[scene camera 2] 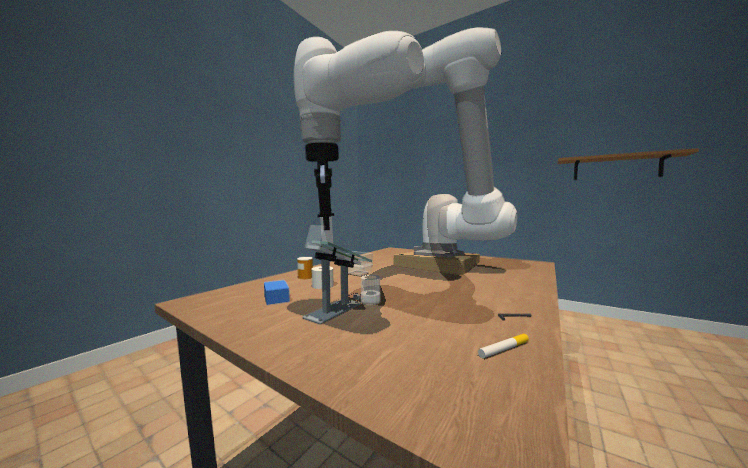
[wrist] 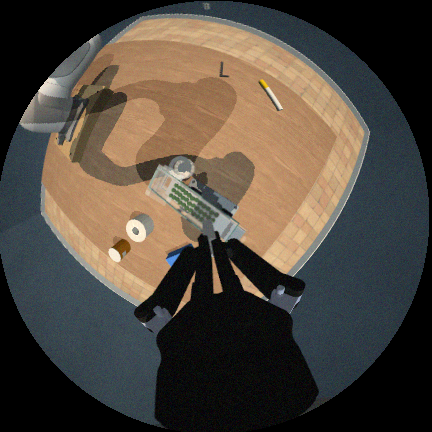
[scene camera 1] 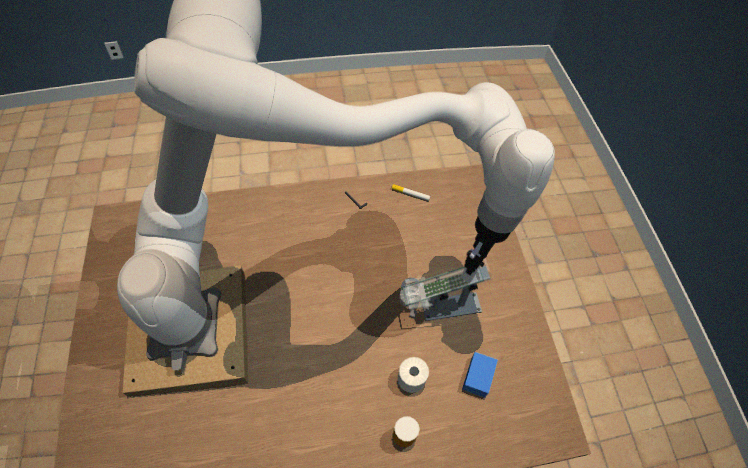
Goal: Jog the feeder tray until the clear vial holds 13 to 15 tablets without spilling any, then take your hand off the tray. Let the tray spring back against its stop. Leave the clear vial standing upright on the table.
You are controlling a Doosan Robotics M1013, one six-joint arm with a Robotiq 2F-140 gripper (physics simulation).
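Where they show: gripper, fingertip midpoint: [wrist: 207, 226] [scene camera 1: 466, 278]; arm's base at its link origin: [scene camera 2: 439, 254] [wrist: 72, 115] [scene camera 1: 185, 324].
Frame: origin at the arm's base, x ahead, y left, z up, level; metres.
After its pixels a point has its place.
Note:
The clear feeder tray [scene camera 1: 446, 285] {x 0.656, y 0.012, z 0.106 m} [scene camera 2: 339, 251] {x 0.692, y 0.045, z 0.110 m} [wrist: 192, 202] {x 0.658, y 0.027, z 0.108 m} slopes down on its grey stand [scene camera 1: 475, 304] {x 0.760, y 0.022, z -0.038 m} [scene camera 2: 325, 289] {x 0.727, y 0.031, z 0.021 m} and holds rows of green tablets. The clear vial [scene camera 2: 370, 290] {x 0.606, y 0.072, z -0.004 m} [wrist: 181, 167] {x 0.579, y 0.054, z -0.020 m} stands upright on the table below the tray's low end. The number of tablets in it is too small to tell, and the tray partly covers it in scene camera 1. My gripper [scene camera 1: 469, 270] {x 0.702, y 0.015, z 0.130 m} [scene camera 2: 326, 227] [wrist: 207, 226] {x 0.702, y 0.015, z 0.130 m} is shut and empty, with its fingertips at the tray's raised end. Whether they touch the tray is hard to tell.
A white roll [scene camera 1: 413, 375] {x 0.561, y -0.178, z 0.016 m} [scene camera 2: 322, 277] [wrist: 139, 227] {x 0.572, y -0.146, z 0.015 m}, an amber bottle [scene camera 1: 406, 431] {x 0.528, y -0.307, z 0.029 m} [scene camera 2: 304, 268] {x 0.549, y -0.281, z -0.004 m} [wrist: 119, 250] {x 0.540, y -0.277, z 0.016 m} and a blue block [scene camera 1: 480, 375] {x 0.727, y -0.184, z -0.005 m} [scene camera 2: 276, 292] {x 0.755, y -0.137, z -0.013 m} [wrist: 178, 255] stand beside the stand. A marker [scene camera 1: 410, 192] {x 0.631, y 0.407, z -0.031 m} [scene camera 2: 503, 346] {x 0.648, y 0.412, z -0.033 m} [wrist: 271, 95] {x 0.640, y 0.403, z -0.031 m} and a hex key [scene camera 1: 355, 199] {x 0.459, y 0.393, z -0.039 m} [scene camera 2: 514, 315] {x 0.458, y 0.398, z -0.042 m} [wrist: 222, 70] {x 0.465, y 0.388, z -0.039 m} lie on the other side.

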